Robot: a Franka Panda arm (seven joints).
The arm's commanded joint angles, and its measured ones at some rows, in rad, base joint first. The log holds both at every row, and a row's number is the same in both.
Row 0, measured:
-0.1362 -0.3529 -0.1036 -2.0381 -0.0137 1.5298 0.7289
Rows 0 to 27, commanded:
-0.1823 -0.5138 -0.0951 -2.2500 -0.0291 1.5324 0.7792
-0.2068 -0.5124 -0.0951 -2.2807 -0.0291 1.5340 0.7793
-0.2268 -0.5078 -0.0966 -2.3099 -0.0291 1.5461 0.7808
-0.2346 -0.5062 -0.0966 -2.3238 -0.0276 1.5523 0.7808
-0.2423 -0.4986 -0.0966 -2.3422 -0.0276 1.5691 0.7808
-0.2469 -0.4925 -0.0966 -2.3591 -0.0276 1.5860 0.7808
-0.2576 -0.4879 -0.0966 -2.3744 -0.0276 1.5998 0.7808
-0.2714 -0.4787 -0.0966 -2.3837 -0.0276 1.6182 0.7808
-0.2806 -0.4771 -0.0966 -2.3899 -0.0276 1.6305 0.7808
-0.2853 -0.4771 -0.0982 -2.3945 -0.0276 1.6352 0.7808
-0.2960 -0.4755 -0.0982 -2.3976 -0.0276 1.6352 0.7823
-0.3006 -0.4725 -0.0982 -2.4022 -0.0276 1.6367 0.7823
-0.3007 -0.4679 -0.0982 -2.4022 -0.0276 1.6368 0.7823
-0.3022 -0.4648 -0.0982 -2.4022 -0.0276 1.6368 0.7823
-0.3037 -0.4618 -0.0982 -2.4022 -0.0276 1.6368 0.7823
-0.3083 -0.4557 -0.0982 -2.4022 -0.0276 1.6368 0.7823
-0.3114 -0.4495 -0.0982 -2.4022 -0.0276 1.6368 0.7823
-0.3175 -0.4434 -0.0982 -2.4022 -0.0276 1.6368 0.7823
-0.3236 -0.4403 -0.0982 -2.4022 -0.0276 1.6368 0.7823
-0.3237 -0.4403 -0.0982 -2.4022 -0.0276 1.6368 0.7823
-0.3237 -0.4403 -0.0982 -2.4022 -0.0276 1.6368 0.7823
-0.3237 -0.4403 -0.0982 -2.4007 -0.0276 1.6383 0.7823
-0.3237 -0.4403 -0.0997 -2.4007 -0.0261 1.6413 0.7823
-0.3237 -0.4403 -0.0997 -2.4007 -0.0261 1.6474 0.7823
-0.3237 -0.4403 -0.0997 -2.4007 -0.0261 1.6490 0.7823
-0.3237 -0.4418 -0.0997 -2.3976 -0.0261 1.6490 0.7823
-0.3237 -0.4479 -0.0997 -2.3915 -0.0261 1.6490 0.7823
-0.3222 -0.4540 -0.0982 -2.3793 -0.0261 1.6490 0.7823
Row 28, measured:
-0.3162 -0.4396 -0.1093 -2.3985 -0.0162 1.6373 0.7688
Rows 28 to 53, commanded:
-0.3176 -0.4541 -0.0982 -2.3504 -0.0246 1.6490 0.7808
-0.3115 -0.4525 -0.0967 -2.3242 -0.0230 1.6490 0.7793
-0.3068 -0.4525 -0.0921 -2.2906 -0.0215 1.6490 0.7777
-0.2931 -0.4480 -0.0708 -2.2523 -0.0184 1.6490 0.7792
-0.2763 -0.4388 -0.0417 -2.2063 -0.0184 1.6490 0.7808
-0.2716 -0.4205 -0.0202 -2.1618 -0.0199 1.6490 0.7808
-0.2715 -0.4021 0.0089 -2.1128 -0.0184 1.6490 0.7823
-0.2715 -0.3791 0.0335 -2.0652 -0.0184 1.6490 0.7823
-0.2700 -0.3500 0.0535 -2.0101 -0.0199 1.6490 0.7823
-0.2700 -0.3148 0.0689 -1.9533 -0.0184 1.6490 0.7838
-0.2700 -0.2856 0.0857 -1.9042 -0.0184 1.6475 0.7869
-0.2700 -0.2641 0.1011 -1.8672 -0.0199 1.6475 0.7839
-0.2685 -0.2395 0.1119 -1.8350 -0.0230 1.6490 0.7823
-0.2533 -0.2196 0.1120 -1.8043 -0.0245 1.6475 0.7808
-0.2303 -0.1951 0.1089 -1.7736 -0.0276 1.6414 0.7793
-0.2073 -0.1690 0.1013 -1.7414 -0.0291 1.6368 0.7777
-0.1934 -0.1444 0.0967 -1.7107 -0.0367 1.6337 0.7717
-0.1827 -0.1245 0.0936 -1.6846 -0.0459 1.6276 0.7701
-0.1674 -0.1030 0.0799 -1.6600 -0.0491 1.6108 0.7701
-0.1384 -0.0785 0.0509 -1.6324 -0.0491 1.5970 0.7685
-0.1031 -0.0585 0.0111 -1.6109 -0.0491 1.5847 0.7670
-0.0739 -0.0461 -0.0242 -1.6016 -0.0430 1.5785 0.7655
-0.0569 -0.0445 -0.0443 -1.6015 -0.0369 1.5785 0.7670
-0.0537 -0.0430 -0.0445 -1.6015 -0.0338 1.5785 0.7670
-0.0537 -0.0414 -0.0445 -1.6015 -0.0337 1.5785 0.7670
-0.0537 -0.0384 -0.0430 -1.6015 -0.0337 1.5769 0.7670
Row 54, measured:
-0.0771 -0.0590 -0.0274 -1.6382 -0.0319 1.6115 0.7739
